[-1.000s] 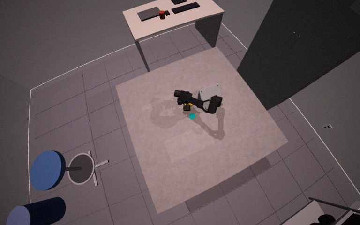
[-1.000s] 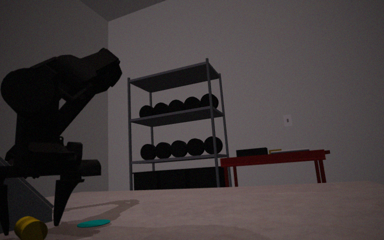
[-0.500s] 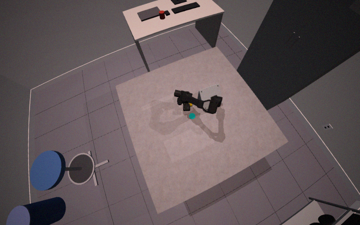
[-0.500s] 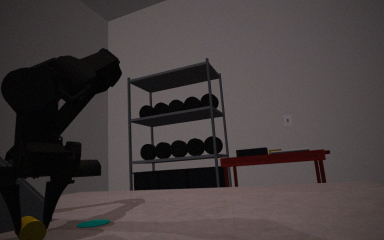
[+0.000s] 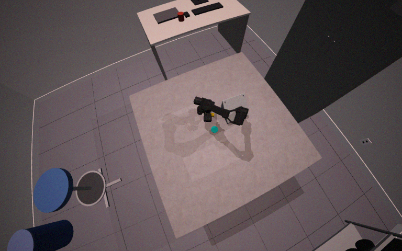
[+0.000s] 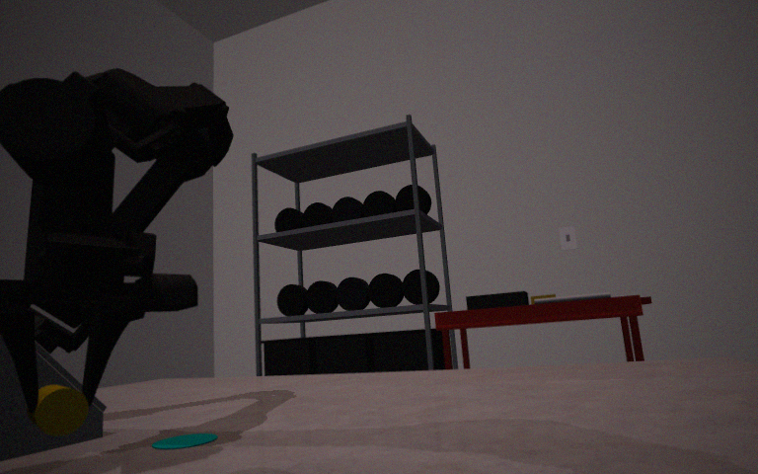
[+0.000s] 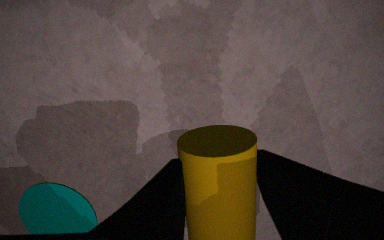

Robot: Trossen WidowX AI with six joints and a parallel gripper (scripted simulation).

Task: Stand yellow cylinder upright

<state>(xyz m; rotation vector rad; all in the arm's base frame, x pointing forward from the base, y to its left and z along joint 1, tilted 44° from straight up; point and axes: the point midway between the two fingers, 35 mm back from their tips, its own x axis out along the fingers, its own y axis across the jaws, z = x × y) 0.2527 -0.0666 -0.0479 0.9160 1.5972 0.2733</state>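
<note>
The cyan circle lies 13 cm to the left of my gripper tip, 5 cm below it and 1 cm behind it. From my gripper tip the other things lie so: yellow cylinder: 2 cm behind, 1 cm to the left.
</note>
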